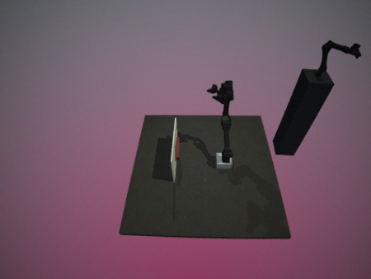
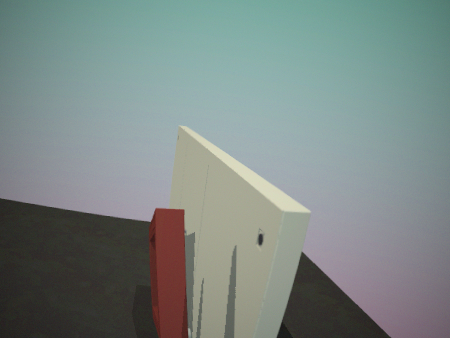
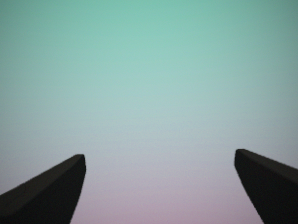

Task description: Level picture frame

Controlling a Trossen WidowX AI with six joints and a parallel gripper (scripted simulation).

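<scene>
Now: the picture frame 52 cm below my gripper tip, 26 cm ahead of it and 12 cm to the left of it. The rest, counted from my gripper tip: cream wall panel 53 cm below, 27 cm ahead, 12 cm to the left.
</scene>
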